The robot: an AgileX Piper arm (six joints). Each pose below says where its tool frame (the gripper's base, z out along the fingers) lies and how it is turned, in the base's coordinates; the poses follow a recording.
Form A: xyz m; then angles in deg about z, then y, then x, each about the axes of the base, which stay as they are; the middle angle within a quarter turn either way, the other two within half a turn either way.
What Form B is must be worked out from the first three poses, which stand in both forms.
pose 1, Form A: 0.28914, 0.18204, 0.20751, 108.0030, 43.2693, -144.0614
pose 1, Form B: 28.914, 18.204, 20.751, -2.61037, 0.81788, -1.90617
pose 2, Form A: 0.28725, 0.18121, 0.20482, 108.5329, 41.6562, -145.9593
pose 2, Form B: 28.725, 18.121, 20.482, -2.63410, 0.78357, -1.91265
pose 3, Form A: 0.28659, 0.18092, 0.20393, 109.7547, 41.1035, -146.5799
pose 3, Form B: 28.659, 18.092, 20.393, -2.65805, 0.78077, -1.93748
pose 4, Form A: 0.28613, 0.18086, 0.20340, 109.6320, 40.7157, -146.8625
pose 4, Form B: 28.613, 18.086, 20.340, -2.66112, 0.77315, -1.93457
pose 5, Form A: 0.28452, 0.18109, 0.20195, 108.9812, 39.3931, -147.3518
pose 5, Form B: 28.452, 18.109, 20.195, -2.67245, 0.75317, -1.92256
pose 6, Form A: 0.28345, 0.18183, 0.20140, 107.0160, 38.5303, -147.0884
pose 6, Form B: 28.345, 18.183, 20.140, -2.66260, 0.73771, -1.88531
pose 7, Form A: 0.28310, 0.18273, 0.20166, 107.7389, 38.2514, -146.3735
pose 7, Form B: 28.310, 18.273, 20.166, -2.68367, 0.75394, -1.90521
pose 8, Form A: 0.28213, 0.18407, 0.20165, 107.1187, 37.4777, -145.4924
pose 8, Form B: 28.213, 18.407, 20.165, -2.69590, 0.76011, -1.89896
